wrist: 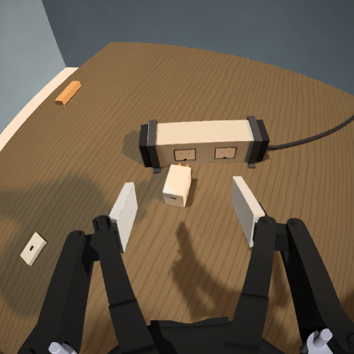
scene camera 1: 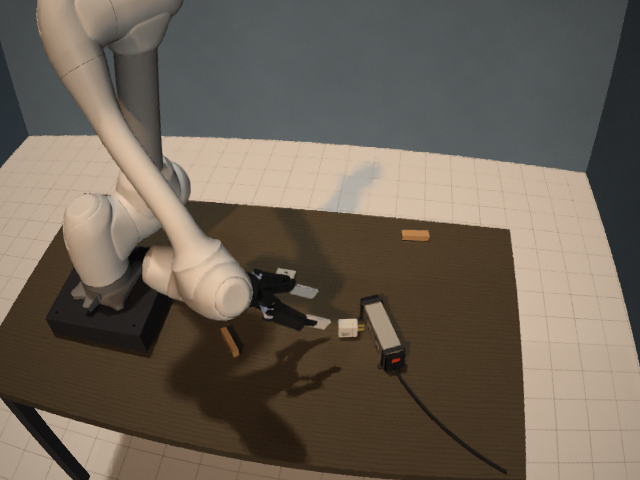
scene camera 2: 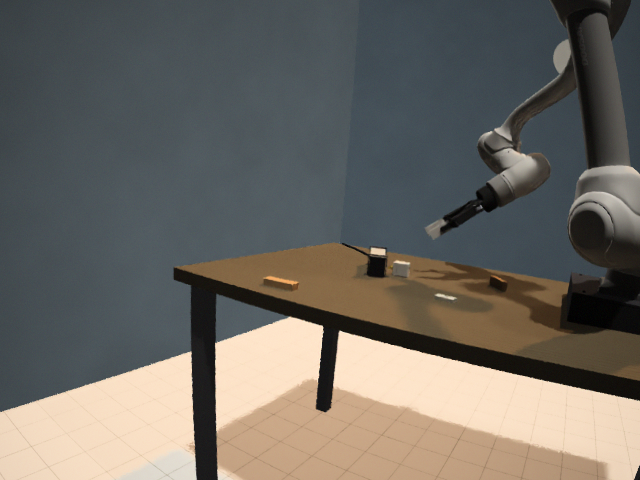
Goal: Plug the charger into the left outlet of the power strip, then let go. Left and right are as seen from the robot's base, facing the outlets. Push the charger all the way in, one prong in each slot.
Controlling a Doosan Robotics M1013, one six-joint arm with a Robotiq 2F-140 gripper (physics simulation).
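Places are measured from the arm's base along level axes (x left, y down, z back), in millimetres.
Pixels of known places: gripper, fingertip midpoint: [scene camera 1: 320, 309] [scene camera 2: 428, 234]; arm's base, origin of the base link: [scene camera 1: 109, 281] [scene camera 2: 631, 293].
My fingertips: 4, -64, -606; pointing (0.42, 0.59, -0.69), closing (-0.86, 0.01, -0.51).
Observation:
For each thing: its top centre in the pictures, then the offset to it from my fingertips, as dx, dy, dz. "*": a spot on its surface instead.
- white charger, middle of its top: [scene camera 1: 351, 322] [scene camera 2: 399, 262] +47, +90, -63
- power strip, middle of its top: [scene camera 1: 382, 324] [scene camera 2: 378, 250] +43, +70, -142
- second orange block, middle of its top: [scene camera 1: 229, 338] [scene camera 2: 499, 278] -66, +104, +220
- small white plate with a dark hole, middle of its top: [scene camera 2: 445, 296] [scene camera 1: 285, 272] +205, +122, +154
- black cable, surface spot: [scene camera 1: 439, 423] * -181, +124, -325
The white charger [scene camera 1: 347, 328] [scene camera 2: 401, 268] [wrist: 177, 185] lies on the table with its two brass prongs toward the power strip [scene camera 1: 382, 328] [scene camera 2: 377, 264] [wrist: 202, 134]. In the wrist view the prong tips are close in front of the strip's left outlet [wrist: 185, 154]; the prongs show outside the slots, and the charger is slightly skewed. The right outlet [wrist: 225, 153] is unoccupied. My gripper [scene camera 1: 311, 306] [scene camera 2: 433, 229] [wrist: 183, 192] is open and empty, tilted, above the table on the robot's side of the charger and apart from it.
An orange block [scene camera 1: 415, 235] [scene camera 2: 280, 282] [wrist: 68, 93] lies near a table edge. A second orange block [scene camera 1: 230, 342] [scene camera 2: 498, 282] lies near the robot base. A small white plate with a dark hole [scene camera 1: 285, 272] [scene camera 2: 445, 297] [wrist: 33, 248] lies on the table. A black cable [scene camera 1: 439, 423] [wrist: 310, 142] leaves the strip's right end.

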